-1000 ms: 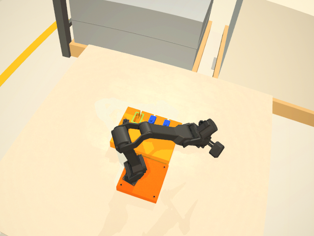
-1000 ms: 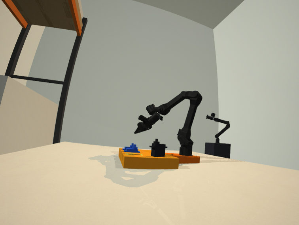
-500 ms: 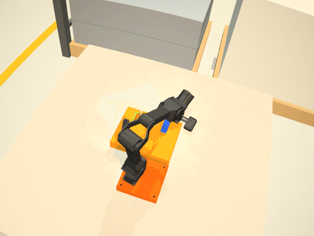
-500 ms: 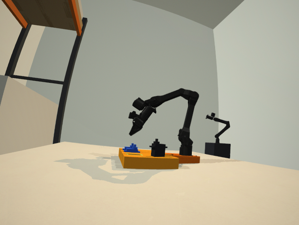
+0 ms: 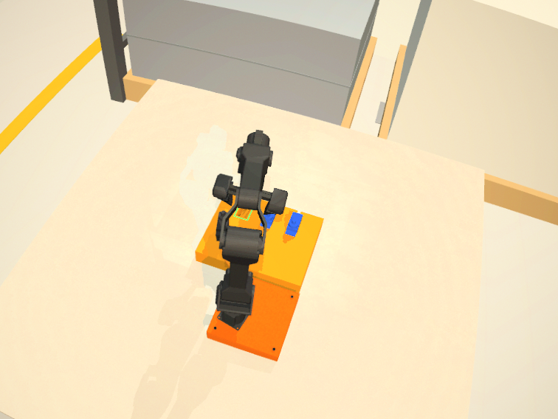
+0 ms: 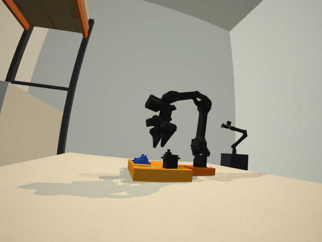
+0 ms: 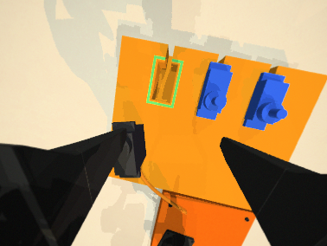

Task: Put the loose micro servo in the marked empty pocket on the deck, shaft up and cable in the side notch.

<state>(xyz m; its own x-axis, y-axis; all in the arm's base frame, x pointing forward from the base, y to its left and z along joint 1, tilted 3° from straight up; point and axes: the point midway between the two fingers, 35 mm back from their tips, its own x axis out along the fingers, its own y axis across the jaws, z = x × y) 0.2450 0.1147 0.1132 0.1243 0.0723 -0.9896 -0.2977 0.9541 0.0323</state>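
My gripper tip is 40 mm past the orange deck, 60 mm to the left of it and 110 mm above it.
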